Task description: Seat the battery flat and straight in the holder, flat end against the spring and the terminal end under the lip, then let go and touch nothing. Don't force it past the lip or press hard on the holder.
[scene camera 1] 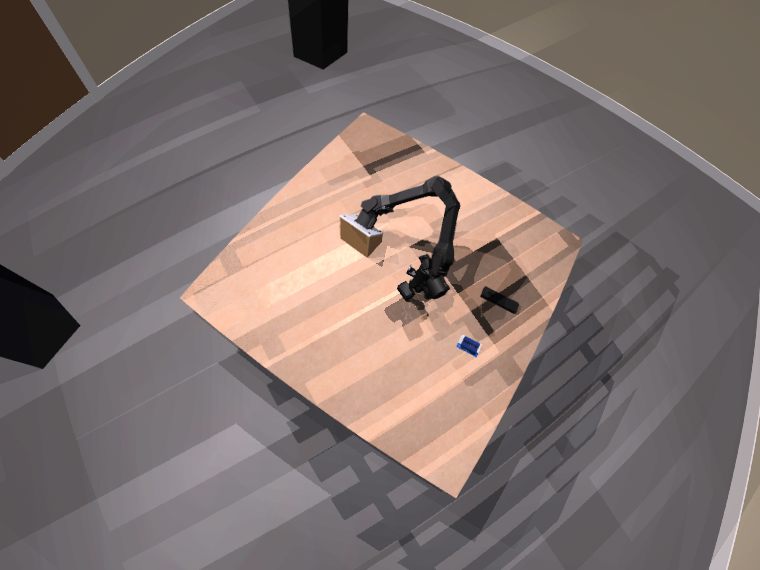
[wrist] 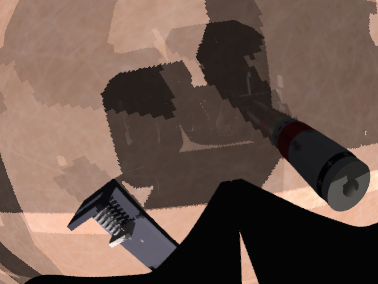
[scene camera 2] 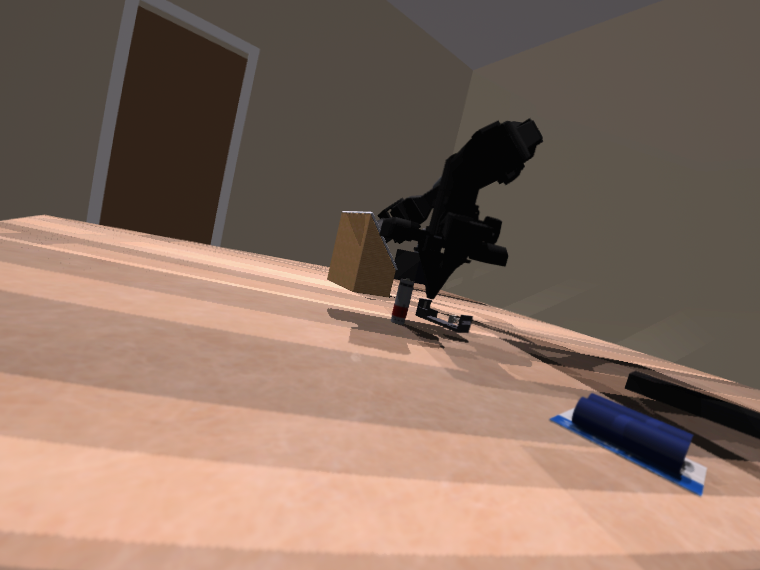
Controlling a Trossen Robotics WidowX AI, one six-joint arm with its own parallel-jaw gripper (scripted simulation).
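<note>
Gripper (scene camera 2: 429, 298), (wrist: 231, 190): shut, holding nothing. Battery (wrist: 335, 174) visible. Card (scene camera 2: 660, 448) visible.
</note>
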